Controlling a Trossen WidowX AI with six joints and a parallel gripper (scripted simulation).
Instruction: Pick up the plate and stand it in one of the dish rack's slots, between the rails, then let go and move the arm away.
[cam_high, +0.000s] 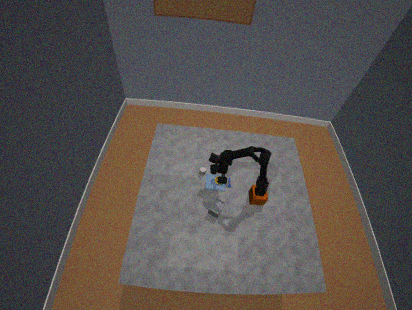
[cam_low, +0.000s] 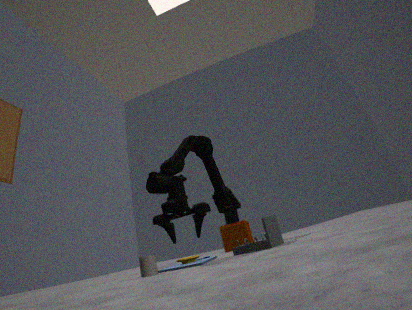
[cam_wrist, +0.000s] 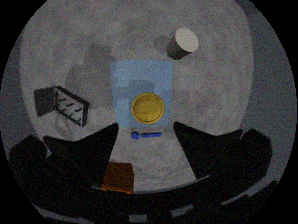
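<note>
The yellow plate is 10 mm to the right of my gripper tip and 60 mm below it. Also, from my gripper tip: grey dish rack (10 mm ahead, 210 mm to the left, 50 mm below); blue utensil (70 mm behind, 70 mm below).
</note>
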